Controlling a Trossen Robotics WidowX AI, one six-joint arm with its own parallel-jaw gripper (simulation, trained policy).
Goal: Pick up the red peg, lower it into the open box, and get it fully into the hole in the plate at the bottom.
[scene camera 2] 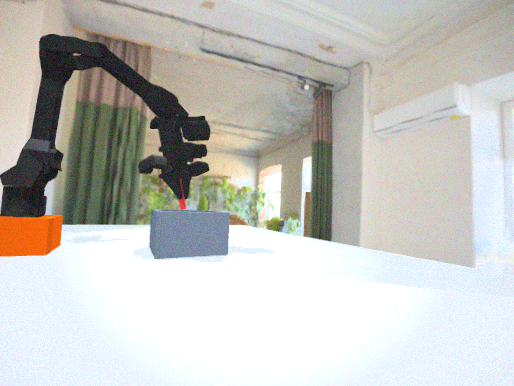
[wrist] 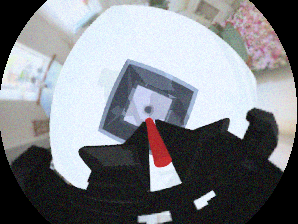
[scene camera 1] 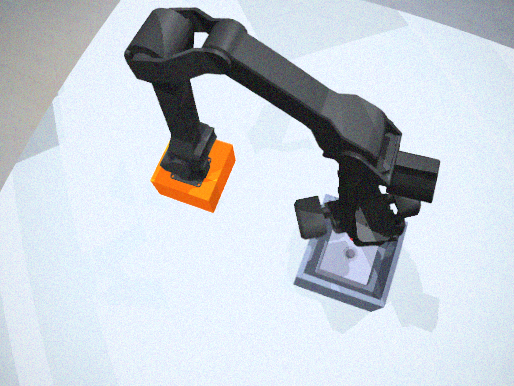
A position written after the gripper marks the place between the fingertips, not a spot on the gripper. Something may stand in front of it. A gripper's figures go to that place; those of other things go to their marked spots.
Scene:
The gripper (wrist: 150, 123): 0.10 m from the lens. A pale plate (wrist: 159, 105) is 0.17 m from the lens.

